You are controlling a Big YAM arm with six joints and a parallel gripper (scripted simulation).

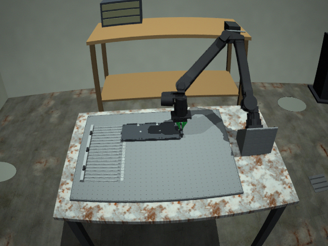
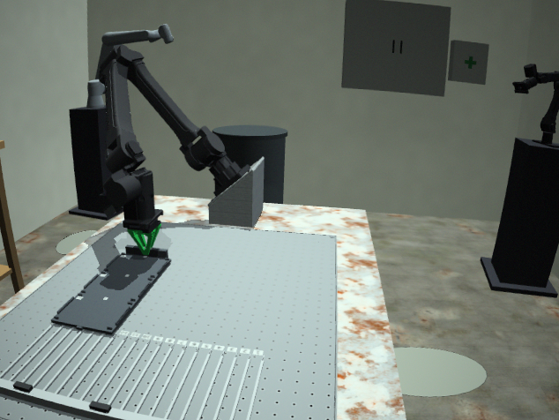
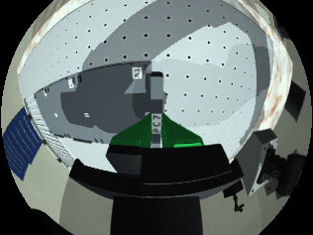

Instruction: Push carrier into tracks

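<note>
Now: the carrier PC7 160 mm ahead of my hand, 20 mm to the left of it and 10 mm below it.
</note>
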